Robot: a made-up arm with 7 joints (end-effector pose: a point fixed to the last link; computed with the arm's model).
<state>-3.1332 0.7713 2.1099 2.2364 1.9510 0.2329 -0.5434</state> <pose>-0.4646 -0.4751 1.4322 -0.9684 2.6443 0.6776</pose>
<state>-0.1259 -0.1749 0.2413 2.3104 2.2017 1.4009 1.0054</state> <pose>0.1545 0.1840 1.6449 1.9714 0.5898 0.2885</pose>
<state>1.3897 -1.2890 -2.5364 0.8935 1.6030 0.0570 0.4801</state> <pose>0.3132 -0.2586 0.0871 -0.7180 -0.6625 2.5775</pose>
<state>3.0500 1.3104 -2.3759 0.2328 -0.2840 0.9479 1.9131</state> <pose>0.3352 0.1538 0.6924 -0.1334 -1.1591 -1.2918</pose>
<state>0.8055 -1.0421 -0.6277 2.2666 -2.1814 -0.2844 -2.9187</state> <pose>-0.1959 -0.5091 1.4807 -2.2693 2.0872 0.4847</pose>
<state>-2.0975 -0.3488 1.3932 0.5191 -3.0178 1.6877 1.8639</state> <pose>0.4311 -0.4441 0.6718 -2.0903 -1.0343 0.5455</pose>
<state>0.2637 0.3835 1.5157 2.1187 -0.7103 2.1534 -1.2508</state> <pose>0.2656 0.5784 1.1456 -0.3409 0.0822 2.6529</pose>
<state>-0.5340 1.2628 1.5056 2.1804 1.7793 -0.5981 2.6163</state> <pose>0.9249 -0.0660 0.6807 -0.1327 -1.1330 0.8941</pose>
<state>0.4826 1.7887 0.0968 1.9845 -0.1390 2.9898 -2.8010</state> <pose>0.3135 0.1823 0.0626 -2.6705 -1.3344 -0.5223</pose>
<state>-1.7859 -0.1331 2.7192 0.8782 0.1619 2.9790 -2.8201</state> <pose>0.1094 0.2875 0.6600 -2.2061 -1.3713 -1.2277</pose>
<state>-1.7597 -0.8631 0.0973 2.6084 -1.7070 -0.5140 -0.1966</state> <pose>0.2382 0.5621 1.4398 2.6287 -0.7205 -0.7720</pose>
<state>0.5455 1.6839 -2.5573 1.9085 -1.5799 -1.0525 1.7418</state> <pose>0.8136 -0.0287 0.8452 -1.4703 -0.3482 0.7450</pose>
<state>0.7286 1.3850 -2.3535 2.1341 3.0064 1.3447 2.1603</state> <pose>0.8981 0.3330 1.0700 1.5746 0.5046 -1.6215</pose>
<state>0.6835 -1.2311 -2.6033 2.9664 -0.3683 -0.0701 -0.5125</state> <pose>-0.8154 -0.6455 1.0694 -2.0339 -0.4123 -1.3518</pose>
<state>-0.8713 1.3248 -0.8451 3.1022 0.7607 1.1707 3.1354</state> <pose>0.7020 -0.8131 0.7706 -0.6475 0.4239 2.1652</pose>
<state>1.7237 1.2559 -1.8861 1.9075 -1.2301 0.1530 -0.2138</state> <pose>0.5178 0.7915 0.9886 -2.5292 -0.9012 1.5571</pose>
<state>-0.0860 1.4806 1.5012 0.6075 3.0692 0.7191 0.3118</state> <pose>-0.0784 0.6075 0.5840 0.3688 -2.1281 2.2514</pose>
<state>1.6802 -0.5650 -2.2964 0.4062 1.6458 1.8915 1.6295</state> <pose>0.4641 0.0025 0.4823 -0.8924 -2.4311 1.0440</pose>
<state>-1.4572 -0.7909 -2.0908 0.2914 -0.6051 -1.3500 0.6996</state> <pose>-0.5005 0.0133 0.4987 1.3790 1.2504 1.4523</pose>
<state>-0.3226 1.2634 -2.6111 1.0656 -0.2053 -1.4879 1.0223</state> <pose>0.0714 -0.4237 1.1897 -1.9649 -1.0243 0.1903</pose>
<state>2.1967 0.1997 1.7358 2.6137 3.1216 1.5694 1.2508</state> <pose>-0.1809 0.1235 1.6747 1.6867 -1.1864 -0.0991</pose>
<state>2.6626 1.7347 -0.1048 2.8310 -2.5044 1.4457 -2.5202</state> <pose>-0.9593 0.5896 0.4286 2.3754 0.0120 0.2654</pose>
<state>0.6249 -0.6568 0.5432 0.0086 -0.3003 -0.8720 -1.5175</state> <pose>0.1410 0.3698 0.6747 0.7149 1.8092 -2.3560</pose>
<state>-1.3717 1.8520 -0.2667 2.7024 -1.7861 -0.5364 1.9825</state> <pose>0.2018 -0.8579 0.0777 -0.1481 -0.7340 -1.1229</pose>
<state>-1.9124 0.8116 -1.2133 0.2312 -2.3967 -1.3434 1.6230</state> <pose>-0.2074 -0.0102 0.3975 1.1277 -0.7042 -2.4011</pose>
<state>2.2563 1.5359 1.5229 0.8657 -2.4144 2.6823 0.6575</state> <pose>-0.6454 -0.1155 0.4885 -0.1147 1.8352 -2.3429</pose>
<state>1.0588 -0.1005 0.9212 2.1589 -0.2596 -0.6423 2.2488</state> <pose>-0.2662 0.2430 1.5809 2.5485 1.2097 0.3189</pose>
